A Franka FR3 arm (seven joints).
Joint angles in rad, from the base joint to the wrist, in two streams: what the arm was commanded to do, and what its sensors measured. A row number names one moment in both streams.
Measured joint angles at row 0:
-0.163, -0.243, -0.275, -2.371, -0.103, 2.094, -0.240
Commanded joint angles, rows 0 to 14:
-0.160, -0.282, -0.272, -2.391, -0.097, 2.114, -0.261
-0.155, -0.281, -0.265, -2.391, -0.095, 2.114, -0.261
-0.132, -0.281, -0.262, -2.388, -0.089, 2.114, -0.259
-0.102, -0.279, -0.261, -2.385, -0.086, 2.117, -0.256
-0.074, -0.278, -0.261, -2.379, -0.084, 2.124, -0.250
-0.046, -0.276, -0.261, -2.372, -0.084, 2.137, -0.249
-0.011, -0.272, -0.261, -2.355, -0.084, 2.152, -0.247
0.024, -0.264, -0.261, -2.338, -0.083, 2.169, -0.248
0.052, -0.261, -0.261, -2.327, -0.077, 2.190, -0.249
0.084, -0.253, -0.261, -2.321, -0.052, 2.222, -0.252
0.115, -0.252, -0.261, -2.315, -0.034, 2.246, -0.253
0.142, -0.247, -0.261, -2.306, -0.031, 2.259, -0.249
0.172, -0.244, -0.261, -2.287, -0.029, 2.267, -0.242
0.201, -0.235, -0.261, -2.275, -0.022, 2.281, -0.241
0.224, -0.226, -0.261, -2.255, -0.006, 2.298, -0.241
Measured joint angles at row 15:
0.154, -0.243, -0.253, -2.318, -0.052, 2.263, -0.242
